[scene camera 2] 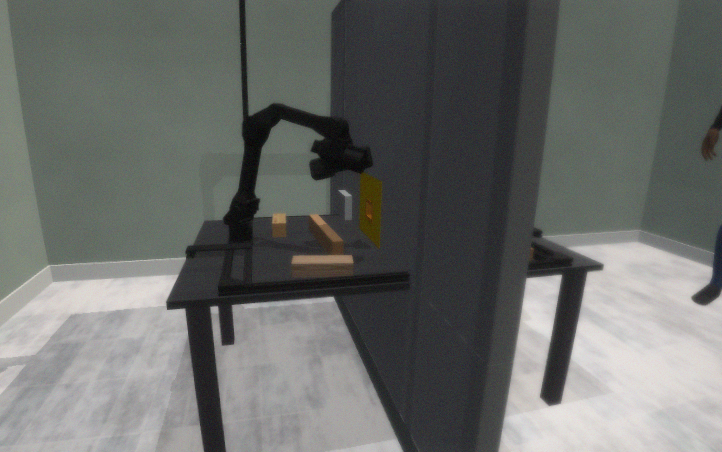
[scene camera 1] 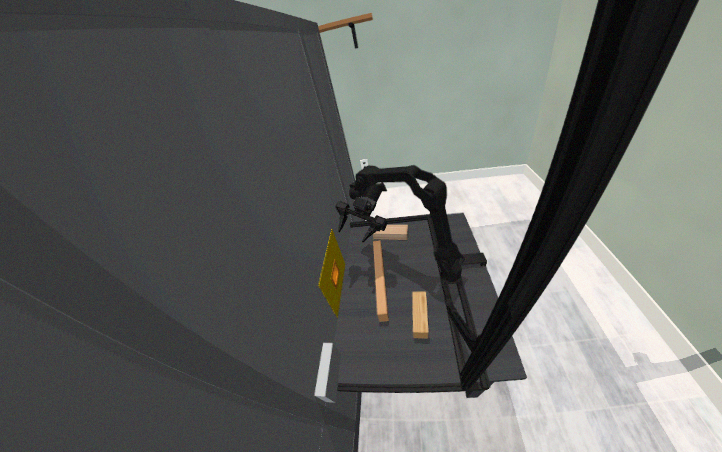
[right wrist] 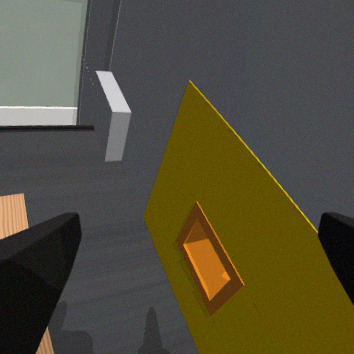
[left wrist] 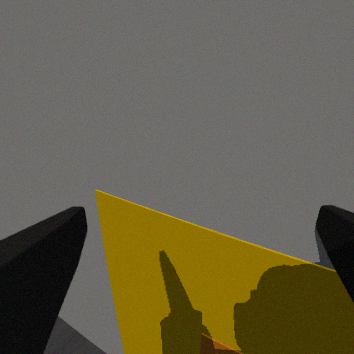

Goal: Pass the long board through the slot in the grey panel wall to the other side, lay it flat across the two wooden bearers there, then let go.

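Places are measured from the left arm's base along level axes (x right, y ahead, z up), in centimetres.
Where they show: left gripper, fingertip midpoint: (left wrist: 204, 217); right gripper, fingertip midpoint: (scene camera 2: 348, 170) (scene camera 1: 350, 236) (right wrist: 202, 224); right arm's base, link origin: (scene camera 2: 240, 240) (scene camera 1: 450, 276).
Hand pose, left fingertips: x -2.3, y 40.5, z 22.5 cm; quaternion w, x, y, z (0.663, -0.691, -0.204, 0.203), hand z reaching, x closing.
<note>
Things, the pixels of their top centre, and the offset from my left fingertips. "spot": a spot on its surface instead.
- long wooden board, top centre: (scene camera 2: 324, 226) (scene camera 1: 379, 272) dx +0.7, dy +23.9, dz -18.7 cm
- wood, top centre: (scene camera 2: 511, 242) dx -23.7, dy -30.8, dz -20.0 cm
- pinkish, top centre: (scene camera 2: 322, 259) (scene camera 1: 390, 229) dx -25.4, dy +28.6, dz -20.6 cm
- yellowish, top centre: (scene camera 1: 419, 310) (scene camera 2: 279, 218) dx +17.2, dy +37.6, dz -19.4 cm
- white block, surface spot: (right wrist: 118, 130) (scene camera 2: 348, 204) spot: dx +29.3, dy +9.2, dz -17.9 cm
- dark post, surface spot: (scene camera 1: 580, 186) spot: dx +40.1, dy +47.2, dz +41.9 cm
A long wooden board (scene camera 1: 380, 285) (scene camera 2: 326, 234) lies flat on the table, running along the grey panel wall (scene camera 1: 213, 159) (scene camera 2: 468, 213). Its end shows in the right wrist view (right wrist: 11, 212). The slot sits in a yellow plate (scene camera 1: 327, 282) (scene camera 2: 375, 229) (right wrist: 280, 260) (left wrist: 135, 240). My right gripper (scene camera 1: 351, 236) (right wrist: 202, 224) is open and empty, above the table near the slot. My left gripper (left wrist: 204, 217) is open and empty before the plate on the wall's other side. A small bit of wood (scene camera 2: 531, 254) shows past the wall; which pieces are the bearers I cannot tell.
Two shorter wooden blocks lie near the board: one pinkish (scene camera 1: 391, 232) (scene camera 2: 322, 264), one yellowish (scene camera 1: 420, 314) (scene camera 2: 279, 224). A white block (scene camera 1: 323, 370) (scene camera 2: 346, 205) (right wrist: 118, 130) sticks out from the wall. A dark post (scene camera 1: 580, 186) (scene camera 2: 244, 58) rises from the table.
</note>
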